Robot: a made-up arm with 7 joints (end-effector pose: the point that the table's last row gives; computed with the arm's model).
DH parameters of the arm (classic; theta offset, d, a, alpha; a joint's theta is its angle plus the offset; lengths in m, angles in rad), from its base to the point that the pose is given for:
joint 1: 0 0.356 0 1.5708
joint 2: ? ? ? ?
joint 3: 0 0.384 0.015 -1.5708
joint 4: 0 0.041 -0.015 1.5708
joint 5: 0 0.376 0 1.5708
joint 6: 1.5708 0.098 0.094 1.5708
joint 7: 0 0.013 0 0
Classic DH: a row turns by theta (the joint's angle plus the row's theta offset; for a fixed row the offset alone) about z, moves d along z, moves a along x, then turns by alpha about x.
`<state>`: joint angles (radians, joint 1 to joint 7).
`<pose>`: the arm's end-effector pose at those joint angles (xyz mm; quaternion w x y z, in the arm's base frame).
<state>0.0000 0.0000 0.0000 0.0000 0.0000 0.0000 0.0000</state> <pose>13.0 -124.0 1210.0 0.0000 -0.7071 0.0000 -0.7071</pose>
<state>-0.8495 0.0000 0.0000 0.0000 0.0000 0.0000 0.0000</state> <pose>-84.5 -91.6 1210.0 0.2914 0.6443 -0.2914 0.6443</pose>
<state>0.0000 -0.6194 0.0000 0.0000 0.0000 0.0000 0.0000</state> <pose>506.4 -124.0 1043.8 0.0000 -0.8890 0.0000 -0.4580</pose>
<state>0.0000 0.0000 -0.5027 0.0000 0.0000 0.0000 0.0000</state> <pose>-16.1 -123.2 1210.0 0.1759 0.6849 -0.1759 0.6849</pose>
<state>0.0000 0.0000 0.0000 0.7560 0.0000 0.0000 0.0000</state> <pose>336.0 -124.0 1083.3 0.0000 -0.9182 0.0000 -0.3962</pose>
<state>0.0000 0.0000 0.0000 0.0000 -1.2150 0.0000 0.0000</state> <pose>-87.3 -72.3 1210.0 0.4036 0.5806 -0.4036 0.5806</pose>
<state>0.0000 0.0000 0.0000 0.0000 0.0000 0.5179 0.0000</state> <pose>-35.2 -124.0 1204.1 0.0000 -0.5025 0.0000 -0.8646</pose>
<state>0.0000 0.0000 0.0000 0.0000 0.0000 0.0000 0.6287</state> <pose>13.0 -124.0 1210.0 0.2186 -0.6725 0.2186 -0.6725</pose>
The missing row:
joint 2: 0 0.067 0 -1.5708
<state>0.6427 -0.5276 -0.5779 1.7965 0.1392 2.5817 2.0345</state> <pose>494.0 -2.7 562.1 0.6788 -0.3682 0.4416 -0.4568</pose>
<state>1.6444 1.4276 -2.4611 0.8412 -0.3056 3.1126 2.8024</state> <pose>193.2 -622.7 271.3 0.7208 0.2964 0.1741 -0.6019</pose>
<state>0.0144 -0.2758 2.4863 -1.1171 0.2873 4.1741 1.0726</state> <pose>361.9 -178.4 875.9 0.3898 -0.6536 -0.6469 0.0491</pose>
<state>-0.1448 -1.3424 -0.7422 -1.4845 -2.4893 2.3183 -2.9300</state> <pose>397.1 207.5 557.1 0.1228 -0.4460 -0.3512 -0.8141</pose>
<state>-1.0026 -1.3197 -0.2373 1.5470 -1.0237 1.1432 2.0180</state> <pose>242.0 -589.4 62.8 0.2918 0.4745 -0.8302 0.0207</pose>
